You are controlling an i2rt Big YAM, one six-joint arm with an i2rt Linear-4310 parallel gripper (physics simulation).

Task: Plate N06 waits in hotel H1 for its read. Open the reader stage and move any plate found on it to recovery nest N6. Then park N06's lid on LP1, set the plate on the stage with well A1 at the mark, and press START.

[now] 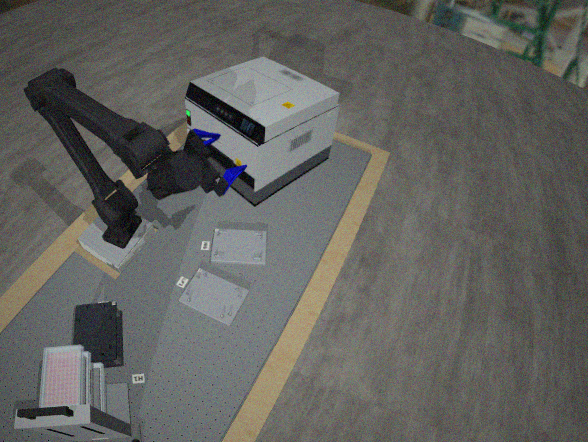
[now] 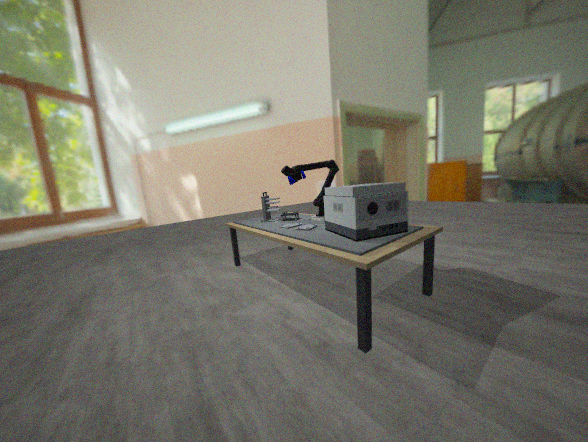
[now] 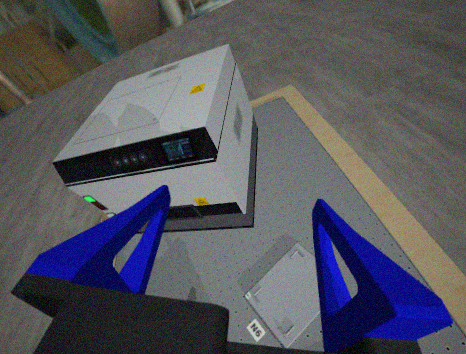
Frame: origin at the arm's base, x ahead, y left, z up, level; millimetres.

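Seen in the pictures: gripper, fingertip midpoint: (image 1: 232,151) (image 2: 300,178) (image 3: 240,198); arm's base, link origin: (image 1: 122,229) (image 2: 323,215).
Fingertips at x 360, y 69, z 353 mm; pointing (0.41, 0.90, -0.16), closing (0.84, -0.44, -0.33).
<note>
Offsets run from my fingertips to a thing's top centre. "pt": to the spot under its first point.
The white reader {dx -91, dy +465, dz -79 mm} (image 1: 295,125) (image 2: 342,212) (image 3: 140,110) has its top down, and no stage shows out of its front. Its front panel bears several small round buttons {pt dx -155, dy +294, dz -106 mm} (image 3: 130,159) and a screen {pt dx -57, dy +245, dz -104 mm} (image 3: 178,148); which is START cannot be read. My gripper (image 1: 233,150) (image 2: 298,179) (image 3: 240,198) is open and empty, in front of the reader and above the table. Recovery nest N6 {dx +3, dy +30, dz -373 mm} (image 1: 240,246) (image 3: 285,292) holds no plate. Lid nest LP1 {dx -4, dy -156, dz -371 mm} (image 1: 214,296) beside it is bare. A plate with pink wells {dx -157, dy -547, dz -159 mm} (image 1: 62,375) sits in the hotel (image 1: 52,419) (image 2: 265,209) near label H1 {pt dx -98, dy -453, dz -391 mm} (image 1: 138,378).
A black rack-like block {dx -243, dy -399, dz -315 mm} (image 1: 95,330) stands between the hotel and the arm's base (image 1: 107,247). A green light {pt dx -333, dy +370, dz -192 mm} (image 1: 188,113) (image 3: 89,199) glows at the reader's left front edge. The wooden table edge (image 1: 320,280) (image 3: 370,175) runs past the nests.
</note>
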